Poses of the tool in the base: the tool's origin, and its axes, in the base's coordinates. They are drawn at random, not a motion.
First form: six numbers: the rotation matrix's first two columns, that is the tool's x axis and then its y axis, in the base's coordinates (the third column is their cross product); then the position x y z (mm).
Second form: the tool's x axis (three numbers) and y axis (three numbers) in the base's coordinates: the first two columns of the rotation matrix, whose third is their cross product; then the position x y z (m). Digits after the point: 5 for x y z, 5 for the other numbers.
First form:
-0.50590, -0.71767, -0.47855, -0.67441, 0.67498, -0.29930, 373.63, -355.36, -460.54
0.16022, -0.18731, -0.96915, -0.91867, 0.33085, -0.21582, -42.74, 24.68, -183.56
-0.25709, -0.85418, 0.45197, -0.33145, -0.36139, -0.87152, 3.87, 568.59, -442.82
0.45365, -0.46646, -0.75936, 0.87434, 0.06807, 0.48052, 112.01, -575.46, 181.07
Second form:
-0.50590, -0.71767, -0.47855, -0.67441, 0.67498, -0.29930, 0.37363, -0.35536, -0.46054
0.16022, -0.18731, -0.96915, -0.91867, 0.33085, -0.21582, -0.04274, 0.02468, -0.18356
-0.25709, -0.85418, 0.45197, -0.33145, -0.36139, -0.87152, 0.00387, 0.56859, -0.44282
0.45365, -0.46646, -0.75936, 0.87434, 0.06807, 0.48052, 0.11201, -0.57546, 0.18107

